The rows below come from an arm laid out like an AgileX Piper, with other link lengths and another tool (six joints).
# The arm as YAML. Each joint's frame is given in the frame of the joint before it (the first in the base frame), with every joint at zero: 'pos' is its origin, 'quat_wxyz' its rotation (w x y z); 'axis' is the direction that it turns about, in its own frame. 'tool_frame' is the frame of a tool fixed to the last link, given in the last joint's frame.
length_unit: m
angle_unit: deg
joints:
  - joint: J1
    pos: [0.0, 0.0, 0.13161]
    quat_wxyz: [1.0, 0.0, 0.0, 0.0]
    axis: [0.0, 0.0, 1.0]
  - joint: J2
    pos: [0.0, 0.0, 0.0]
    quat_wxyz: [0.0, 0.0, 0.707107, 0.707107]
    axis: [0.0, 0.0, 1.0]
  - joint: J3
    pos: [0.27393, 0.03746, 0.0]
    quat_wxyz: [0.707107, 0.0, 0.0, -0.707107]
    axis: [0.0, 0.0, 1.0]
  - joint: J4
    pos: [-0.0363, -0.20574, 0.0]
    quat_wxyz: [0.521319, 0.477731, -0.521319, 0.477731]
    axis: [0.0, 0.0, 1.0]
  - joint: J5
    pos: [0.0, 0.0, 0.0]
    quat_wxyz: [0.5, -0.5, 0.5, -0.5]
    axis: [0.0, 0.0, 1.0]
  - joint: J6
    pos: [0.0, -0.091, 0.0]
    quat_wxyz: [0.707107, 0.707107, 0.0, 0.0]
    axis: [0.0, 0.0, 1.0]
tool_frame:
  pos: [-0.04, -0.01, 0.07]
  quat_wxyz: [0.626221, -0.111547, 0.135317, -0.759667]
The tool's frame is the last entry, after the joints.
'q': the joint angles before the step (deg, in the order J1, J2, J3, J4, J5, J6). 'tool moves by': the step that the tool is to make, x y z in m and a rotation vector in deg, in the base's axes. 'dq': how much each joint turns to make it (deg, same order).
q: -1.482 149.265 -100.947 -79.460 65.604 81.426
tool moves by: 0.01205 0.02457 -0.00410 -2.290 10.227 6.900
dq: 2.618 0.001 -0.002 0.012 0.368 -11.320
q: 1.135 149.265 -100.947 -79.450 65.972 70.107
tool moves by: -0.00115 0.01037 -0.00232 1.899 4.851 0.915
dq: 1.088 -1.075 -0.002 4.291 0.061 -6.572
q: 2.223 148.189 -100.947 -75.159 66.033 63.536
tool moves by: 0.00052 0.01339 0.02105 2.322 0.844 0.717
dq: 1.443 -3.809 -0.001 4.308 0.392 -5.048
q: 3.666 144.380 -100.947 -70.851 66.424 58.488
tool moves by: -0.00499 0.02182 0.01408 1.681 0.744 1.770
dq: 2.598 -3.799 2.762 2.608 0.181 -1.826
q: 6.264 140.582 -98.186 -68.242 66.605 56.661
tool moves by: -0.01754 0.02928 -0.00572 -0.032 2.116 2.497
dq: 4.144 -2.762 7.591 -0.006 -0.001 3.203
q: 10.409 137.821 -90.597 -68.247 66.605 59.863
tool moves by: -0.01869 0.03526 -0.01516 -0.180 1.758 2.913
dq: 5.382 -0.752 6.617 0.000 -0.054 4.800
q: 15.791 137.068 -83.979 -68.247 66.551 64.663
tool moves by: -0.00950 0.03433 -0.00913 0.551 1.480 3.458
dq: 4.949 -0.025 2.300 1.316 -0.188 1.145
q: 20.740 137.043 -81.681 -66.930 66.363 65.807
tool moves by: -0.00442 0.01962 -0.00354 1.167 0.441 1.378
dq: 2.714 0.001 0.125 1.782 -0.164 0.106
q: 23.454 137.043 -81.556 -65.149 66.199 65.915
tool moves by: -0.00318 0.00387 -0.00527 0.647 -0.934 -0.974
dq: 0.769 0.758 0.113 0.520 0.001 2.398
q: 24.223 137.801 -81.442 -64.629 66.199 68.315
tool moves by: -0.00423 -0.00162 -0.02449 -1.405 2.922 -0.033
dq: 0.057 3.612 0.001 -0.147 -0.051 0.422
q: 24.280 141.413 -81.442 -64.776 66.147 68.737
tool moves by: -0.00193 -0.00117 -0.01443 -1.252 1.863 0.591
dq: 0.000 2.262 0.002 -0.717 -0.038 0.042
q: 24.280 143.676 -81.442 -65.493 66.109 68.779
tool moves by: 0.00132 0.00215 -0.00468 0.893 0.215 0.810
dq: 0.000 0.371 0.001 -0.197 -1.314 0.000
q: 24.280 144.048 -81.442 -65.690 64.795 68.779
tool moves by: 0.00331 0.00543 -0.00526 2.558 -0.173 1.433
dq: 0.000 0.000 0.002 0.000 -2.938 0.002
